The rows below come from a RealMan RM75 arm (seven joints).
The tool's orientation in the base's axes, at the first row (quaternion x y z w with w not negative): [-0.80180, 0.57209, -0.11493, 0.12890]
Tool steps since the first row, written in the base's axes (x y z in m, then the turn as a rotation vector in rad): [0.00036, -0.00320, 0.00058, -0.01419, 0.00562, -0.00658]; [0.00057, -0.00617, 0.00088, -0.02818, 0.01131, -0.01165]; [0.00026, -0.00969, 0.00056, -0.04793, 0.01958, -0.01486]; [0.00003, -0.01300, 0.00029, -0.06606, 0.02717, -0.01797]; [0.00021, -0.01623, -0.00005, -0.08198, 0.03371, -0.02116]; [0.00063, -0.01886, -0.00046, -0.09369, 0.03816, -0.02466]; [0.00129, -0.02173, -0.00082, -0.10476, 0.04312, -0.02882]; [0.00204, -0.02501, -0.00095, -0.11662, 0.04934, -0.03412]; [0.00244, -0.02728, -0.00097, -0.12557, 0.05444, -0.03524]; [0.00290, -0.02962, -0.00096, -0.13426, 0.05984, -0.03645]
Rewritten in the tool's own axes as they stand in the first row. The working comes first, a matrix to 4 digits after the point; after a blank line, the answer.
The tool's axes in the first row as the columns of a matrix, in the base's axes (used below as rounded here):
[0.3190, -0.8878, 0.3318]
[-0.9470, -0.3122, 0.0752]
[0.0368, -0.3382, -0.9404]

[0.00317, 0.00048, -0.00067, -0.01009, 0.01307, 0.00190]; [0.00606, 0.00112, -0.00110, -0.02013, 0.02543, 0.00246]; [0.00928, 0.00260, -0.00117, -0.03438, 0.04147, -0.00046]; [0.01233, 0.00393, -0.00124, -0.04746, 0.05624, -0.00298]; [0.01543, 0.00490, -0.00110, -0.05885, 0.06941, -0.00477]; [0.01804, 0.00548, -0.00078, -0.06693, 0.07960, -0.00503]; [0.02096, 0.00592, -0.00043, -0.07531, 0.08929, -0.00441]; [0.02430, 0.00632, -0.00031, -0.08518, 0.09967, -0.00290]; [0.02658, 0.00668, -0.00033, -0.09291, 0.10640, -0.00443]; [0.02894, 0.00700, -0.00036, -0.10084, 0.11284, -0.00577]
